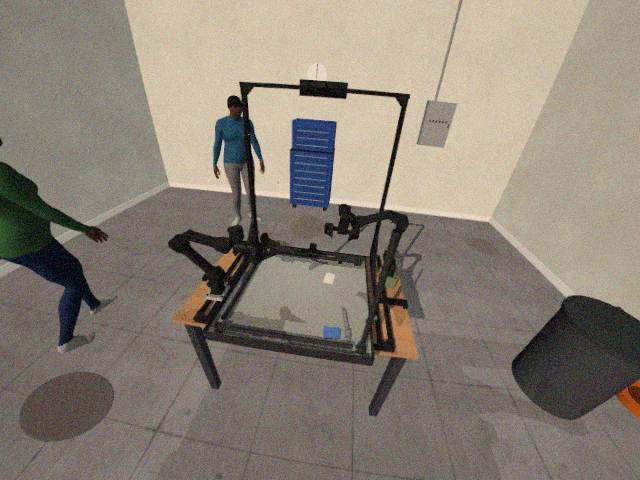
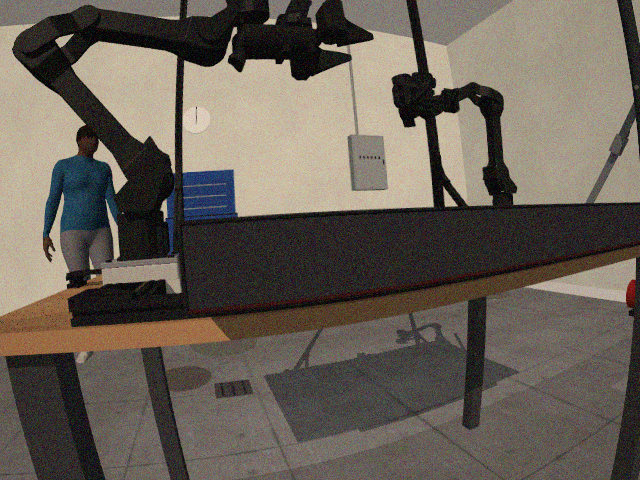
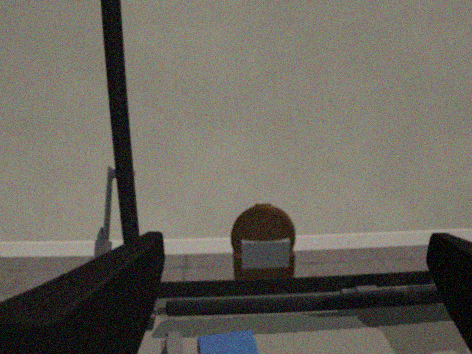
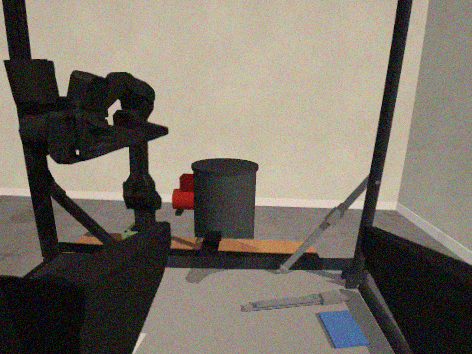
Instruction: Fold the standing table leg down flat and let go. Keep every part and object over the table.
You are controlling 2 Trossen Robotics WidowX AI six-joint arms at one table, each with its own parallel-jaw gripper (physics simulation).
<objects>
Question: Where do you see a grey brace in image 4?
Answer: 313, 237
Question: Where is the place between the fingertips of my right gripper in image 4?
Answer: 266, 234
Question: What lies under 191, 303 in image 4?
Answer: A grey table panel.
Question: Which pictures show my right gripper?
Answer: Image 1, image 2 and image 4 only.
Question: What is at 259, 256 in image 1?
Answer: My right gripper.
</objects>
